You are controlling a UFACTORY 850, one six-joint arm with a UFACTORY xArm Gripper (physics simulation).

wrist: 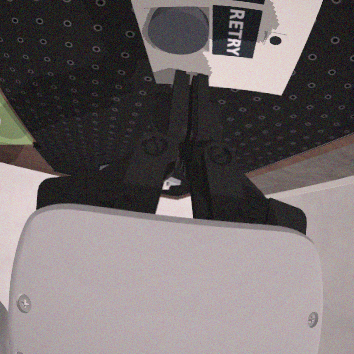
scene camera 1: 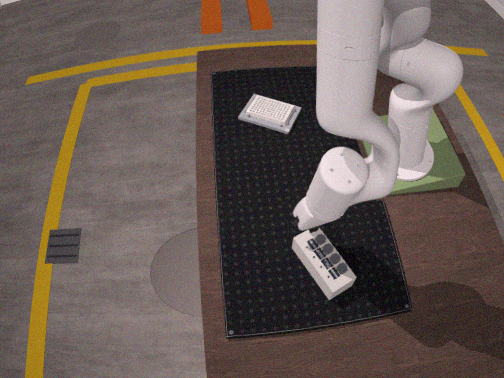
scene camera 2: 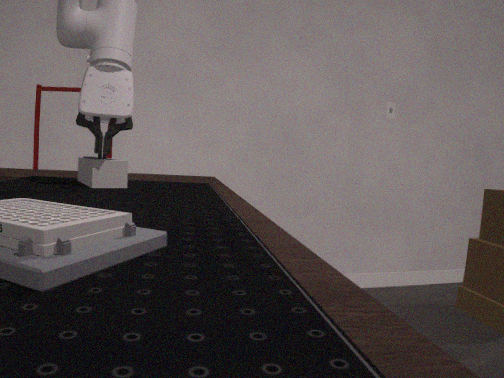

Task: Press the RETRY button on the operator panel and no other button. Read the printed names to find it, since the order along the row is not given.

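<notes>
The operator panel is a white box with a row of several dark round buttons, each beside a dark name label. In the wrist view the label RETRY is readable beside the end button, the grey-blue RETRY button. In scene camera 1 this end button is at the panel's end nearest the arm. My gripper is shut and empty. Its tips are at the panel's near end, beside the RETRY button in the wrist view. Whether they touch the panel cannot be told.
A white well plate sits on a grey holder at the other end of the black mat. The arm's green base block stands at the mat's right side in scene camera 1.
</notes>
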